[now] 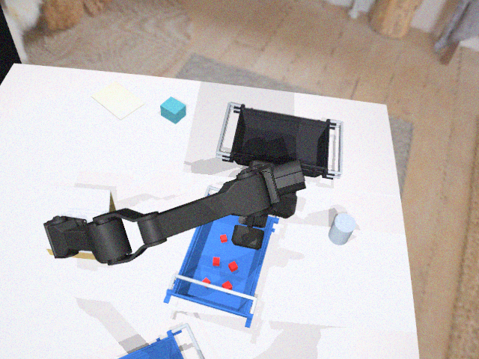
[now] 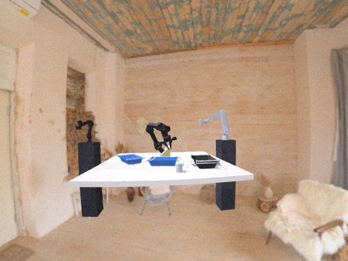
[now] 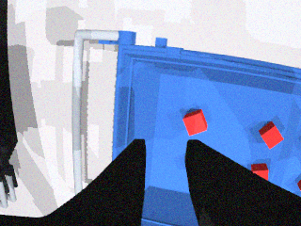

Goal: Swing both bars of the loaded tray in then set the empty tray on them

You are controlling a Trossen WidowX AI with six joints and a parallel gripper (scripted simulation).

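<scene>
Right now my gripper tip is 420 mm to the left of the blue tray, 220 mm past it and 110 mm above it. Round my gripper tip: grey cylinder: 230 mm ahead, 120 mm below, 60 mm to the left; teal cube: 420 mm to the left, 280 mm behind, 130 mm below; cream sheet: 470 mm behind, 460 mm to the left, 150 mm below.
</scene>
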